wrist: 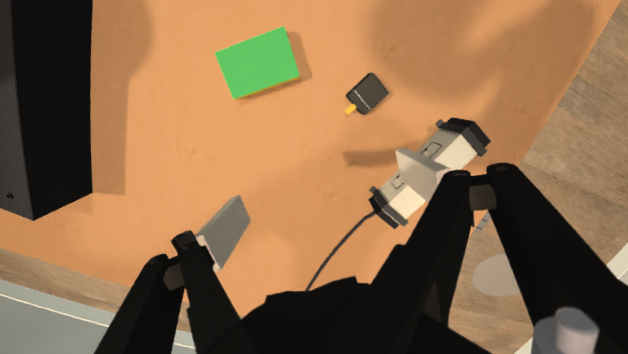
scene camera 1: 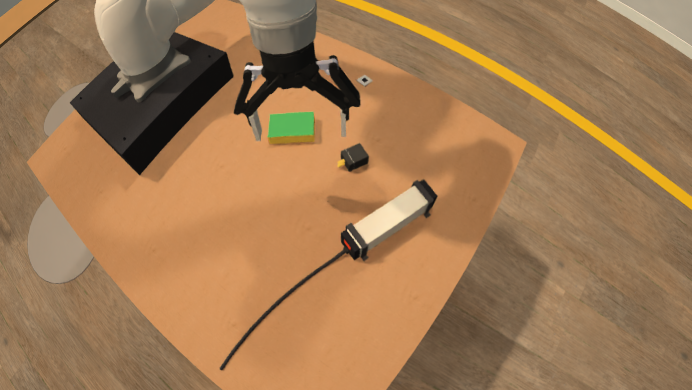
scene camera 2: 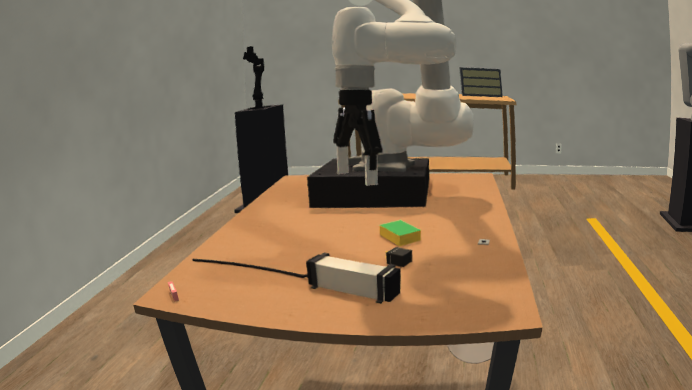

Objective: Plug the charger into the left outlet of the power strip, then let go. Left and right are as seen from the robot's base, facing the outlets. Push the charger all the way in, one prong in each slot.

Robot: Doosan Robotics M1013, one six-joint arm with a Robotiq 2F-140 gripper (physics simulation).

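Pixels of known places: gripper, fingertip midpoint: (wrist: 318,187) (scene camera 1: 300,132) (scene camera 2: 356,178); arm's base at its link origin: (scene camera 1: 152,69) (scene camera 2: 385,167).
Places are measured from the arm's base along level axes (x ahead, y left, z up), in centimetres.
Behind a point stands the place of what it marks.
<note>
The black charger (scene camera 1: 356,157) @[z -6.1, x 58.8, y 18.2 cm] (scene camera 2: 399,257) @[z -6.6, x 60.2, y 19.2 cm] (wrist: 369,93) @[z -6.0, x 57.9, y 18.8 cm] lies on the table. Its yellow prongs (scene camera 1: 341,163) @[z -8.0, x 56.7, y 15.8 cm] (wrist: 350,109) @[z -6.8, x 56.7, y 15.6 cm] point away from its body, toward the robot's side. The white power strip (scene camera 1: 392,216) @[z -3.4, x 73.4, y 12.1 cm] (scene camera 2: 347,276) @[z -4.9, x 75.2, y 12.1 cm] (wrist: 462,150) @[z -3.4, x 74.3, y 18.4 cm] with black ends stands near the charger. In the wrist view its left outlet (wrist: 431,149) @[z -6.2, x 71.5, y 16.4 cm], farther from the cord, and its right outlet (wrist: 397,181) @[z -6.6, x 70.0, y 9.1 cm] show on the side facing the base; slot detail is too small to tell. My gripper (scene camera 1: 300,136) @[z 9.9, x 54.5, y 8.1 cm] (scene camera 2: 357,178) @[z 9.9, x 54.5, y 8.1 cm] (wrist: 318,187) @[z 9.9, x 54.5, y 8.1 cm] is wide open and empty, above the table and apart from the charger.
A green and yellow block (scene camera 1: 291,125) @[z -6.2, x 42.2, y 14.7 cm] (scene camera 2: 400,231) @[z -6.2, x 44.7, y 15.7 cm] (wrist: 257,63) @[z -6.2, x 41.8, y 15.0 cm] lies near the charger. The strip's black cord (scene camera 1: 280,300) @[z -8.4, x 68.4, y -14.0 cm] (scene camera 2: 245,266) @[z -8.8, x 68.6, y -16.9 cm] (wrist: 334,249) @[z -8.6, x 68.3, y -9.7 cm] runs across the table. The black base box (scene camera 1: 172,112) @[z -2.0, x 17.8, y -3.7 cm] (scene camera 2: 367,192) @[z -4.1, x 17.4, y -1.3 cm] (wrist: 55,100) @[z -3.5, x 17.6, y -2.1 cm], a small marker tile (scene camera 1: 364,80) @[z -8.7, x 43.7, y 38.3 cm] (scene camera 2: 483,242) @[z -8.7, x 44.4, y 38.4 cm] and a pink piece (scene camera 2: 173,291) @[z -6.8, x 91.3, y -23.9 cm] also show.
</note>
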